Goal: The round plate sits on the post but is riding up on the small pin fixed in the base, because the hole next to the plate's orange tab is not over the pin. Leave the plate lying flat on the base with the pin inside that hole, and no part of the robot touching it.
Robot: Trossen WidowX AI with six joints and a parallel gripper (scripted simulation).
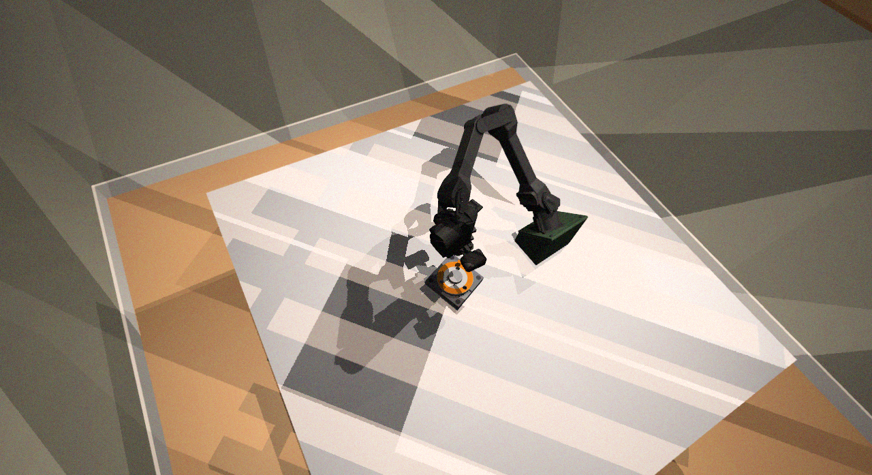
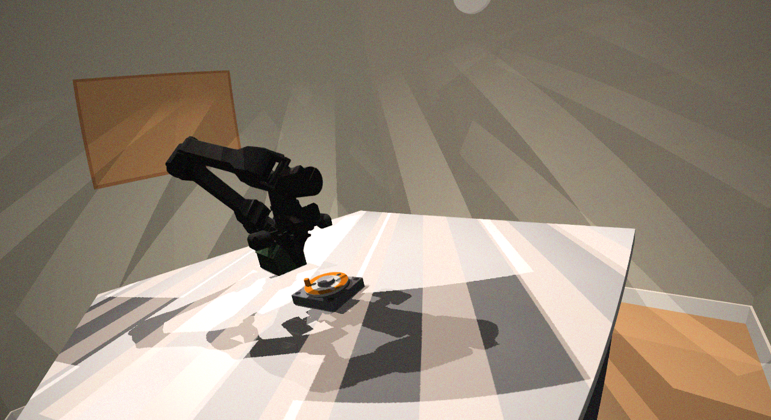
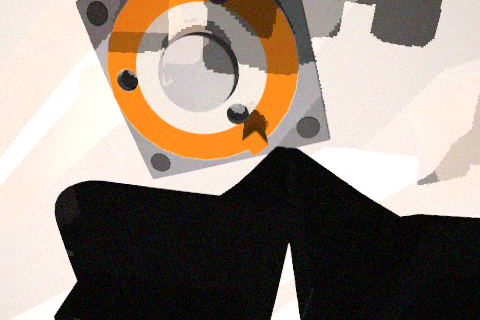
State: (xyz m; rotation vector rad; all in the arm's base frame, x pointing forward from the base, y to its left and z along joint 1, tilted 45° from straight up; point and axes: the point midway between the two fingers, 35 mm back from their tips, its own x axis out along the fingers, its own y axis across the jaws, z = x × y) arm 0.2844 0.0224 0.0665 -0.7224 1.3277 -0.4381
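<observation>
Right now my gripper tip is 6 cm above the base, 5 cm to the right of it and 1 cm short of it.
</observation>
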